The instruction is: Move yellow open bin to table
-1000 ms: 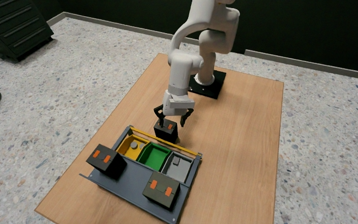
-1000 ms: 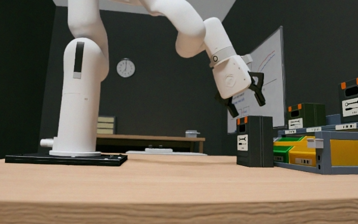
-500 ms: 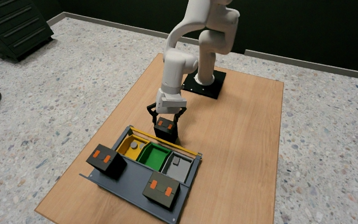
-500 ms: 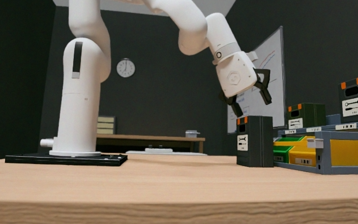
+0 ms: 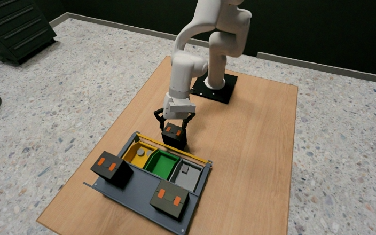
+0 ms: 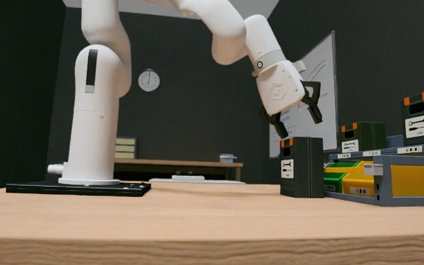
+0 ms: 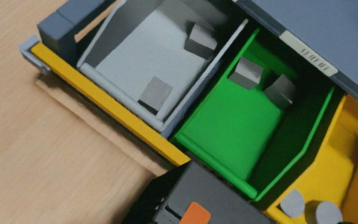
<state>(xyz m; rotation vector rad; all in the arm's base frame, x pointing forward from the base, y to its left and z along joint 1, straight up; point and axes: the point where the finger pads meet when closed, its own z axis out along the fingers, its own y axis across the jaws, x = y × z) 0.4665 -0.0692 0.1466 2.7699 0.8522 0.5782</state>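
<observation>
The dark box lies 90 mm below my hand. The rest, counted from my hand: thin yellow strip (100 mm below, 50 mm ahead); green bin (150 mm ahead, 120 mm below); grey shelf (180 mm ahead, 90 mm below, 10 mm to the right).
</observation>
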